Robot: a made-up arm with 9 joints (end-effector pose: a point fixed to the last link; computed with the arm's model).
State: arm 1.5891 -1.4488 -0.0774 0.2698 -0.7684 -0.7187 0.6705 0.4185 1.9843
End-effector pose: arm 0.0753 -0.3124 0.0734 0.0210 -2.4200 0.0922
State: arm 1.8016 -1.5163 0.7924 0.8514 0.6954 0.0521 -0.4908 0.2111 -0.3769
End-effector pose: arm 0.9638 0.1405 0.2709 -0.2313 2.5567 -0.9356
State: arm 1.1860 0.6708 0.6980 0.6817 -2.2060 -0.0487 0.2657 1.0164 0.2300
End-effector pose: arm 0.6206 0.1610 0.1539 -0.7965 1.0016 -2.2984
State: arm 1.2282 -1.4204 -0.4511 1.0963 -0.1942 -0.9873 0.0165 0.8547 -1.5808
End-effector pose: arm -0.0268 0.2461 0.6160 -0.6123 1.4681 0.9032
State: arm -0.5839 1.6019 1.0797 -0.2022 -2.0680 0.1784 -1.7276 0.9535 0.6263
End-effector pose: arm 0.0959 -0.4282 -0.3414 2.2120 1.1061 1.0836
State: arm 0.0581 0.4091 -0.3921 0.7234 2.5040 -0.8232 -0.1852 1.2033 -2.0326
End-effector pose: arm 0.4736 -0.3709 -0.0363 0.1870 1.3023 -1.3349
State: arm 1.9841 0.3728 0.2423 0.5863 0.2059 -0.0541 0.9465 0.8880 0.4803
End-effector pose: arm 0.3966 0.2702 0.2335 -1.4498 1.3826 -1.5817
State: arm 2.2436 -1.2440 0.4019 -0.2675 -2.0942 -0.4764 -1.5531 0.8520 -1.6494
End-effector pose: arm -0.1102 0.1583 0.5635 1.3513 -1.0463 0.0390
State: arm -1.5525 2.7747 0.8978 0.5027 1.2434 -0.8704 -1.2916 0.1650 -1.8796
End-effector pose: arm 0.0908 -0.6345 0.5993 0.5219 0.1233 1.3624
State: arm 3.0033 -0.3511 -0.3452 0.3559 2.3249 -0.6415 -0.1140 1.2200 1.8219
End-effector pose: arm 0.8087 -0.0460 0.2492 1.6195 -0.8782 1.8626
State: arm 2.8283 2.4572 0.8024 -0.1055 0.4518 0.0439 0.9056 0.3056 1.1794
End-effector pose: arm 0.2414 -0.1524 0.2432 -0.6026 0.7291 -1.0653
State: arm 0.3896 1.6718 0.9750 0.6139 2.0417 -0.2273 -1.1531 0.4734 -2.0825
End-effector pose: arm 0.4353 0.5790 0.3824 -0.2241 1.5204 0.8173
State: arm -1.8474 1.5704 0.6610 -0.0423 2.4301 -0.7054 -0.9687 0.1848 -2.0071
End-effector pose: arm 0.2714 -0.3002 0.6369 0.7391 0.5638 0.8383
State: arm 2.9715 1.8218 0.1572 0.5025 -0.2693 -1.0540 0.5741 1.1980 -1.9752
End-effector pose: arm 0.7212 -0.0867 0.1636 0.8620 0.9257 -0.0498
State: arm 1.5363 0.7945 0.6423 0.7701 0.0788 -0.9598 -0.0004 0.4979 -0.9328
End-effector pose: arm 0.6008 -0.2346 0.3369 1.2295 1.6148 0.2401
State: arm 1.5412 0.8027 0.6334 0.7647 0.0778 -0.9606 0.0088 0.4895 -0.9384
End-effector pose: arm 0.5970 -0.2272 0.3381 1.2125 1.6087 0.2388
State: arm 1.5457 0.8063 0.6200 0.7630 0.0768 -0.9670 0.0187 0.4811 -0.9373
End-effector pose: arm 0.5916 -0.2203 0.3406 1.1945 1.5999 0.2208
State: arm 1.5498 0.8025 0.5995 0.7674 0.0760 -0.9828 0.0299 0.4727 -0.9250
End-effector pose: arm 0.5838 -0.2144 0.3449 1.1754 1.5863 0.1753
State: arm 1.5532 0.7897 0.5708 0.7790 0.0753 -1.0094 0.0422 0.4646 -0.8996
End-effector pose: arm 0.5730 -0.2097 0.3516 1.1557 1.5660 0.0989
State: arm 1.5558 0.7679 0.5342 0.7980 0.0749 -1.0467 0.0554 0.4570 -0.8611
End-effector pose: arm 0.5591 -0.2065 0.3610 1.1369 1.5369 -0.0064
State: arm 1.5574 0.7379 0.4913 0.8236 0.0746 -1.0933 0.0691 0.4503 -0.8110
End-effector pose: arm 0.5425 -0.2048 0.3731 1.1206 1.4981 -0.1345
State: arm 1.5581 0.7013 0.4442 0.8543 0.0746 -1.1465 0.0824 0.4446 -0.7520
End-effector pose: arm 0.5231 -0.2040 0.3879 1.1082 1.4493 -0.2762
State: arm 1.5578 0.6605 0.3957 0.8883 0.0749 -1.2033 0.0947 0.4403 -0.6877
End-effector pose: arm 0.5018 -0.2039 0.4047 1.1016 1.3926 -0.4214
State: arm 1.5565 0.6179 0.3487 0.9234 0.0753 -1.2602 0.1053 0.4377 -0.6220
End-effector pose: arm 0.4797 -0.2037 0.4225 1.1013 1.3317 -0.5606
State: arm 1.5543 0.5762 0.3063 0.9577 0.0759 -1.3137 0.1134 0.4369 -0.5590
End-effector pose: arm 0.4582 -0.2035 0.4400 1.1075 1.2716 -0.6856
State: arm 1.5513 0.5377 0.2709 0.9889 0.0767 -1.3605 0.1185 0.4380 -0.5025
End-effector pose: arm 0.4389 -0.2033 0.4559 1.1185 1.2177 -0.7902
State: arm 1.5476 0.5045 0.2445 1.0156 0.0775 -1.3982 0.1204 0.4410 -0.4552
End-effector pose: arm 0.4233 -0.2035 0.4692 1.1327 1.1745 -0.8717
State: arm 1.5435 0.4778 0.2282 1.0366 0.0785 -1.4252 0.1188 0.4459 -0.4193
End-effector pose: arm 0.4123 -0.2047 0.4794 1.1479 1.1451 -0.9285
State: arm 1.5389 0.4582 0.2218 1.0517 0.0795 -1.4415 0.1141 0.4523 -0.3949
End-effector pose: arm 0.4061 -0.2072 0.4862 1.1629 1.1299 -0.9626
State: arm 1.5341 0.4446 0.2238 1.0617 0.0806 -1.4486 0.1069 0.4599 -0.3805
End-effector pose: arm 0.4042 -0.2110 0.4903 1.1768 1.1272 -0.9780
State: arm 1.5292 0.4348 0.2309 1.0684 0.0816 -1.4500 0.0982 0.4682 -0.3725
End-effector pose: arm 0.4050 -0.2155 0.4925 1.1897 1.1321 -0.9821
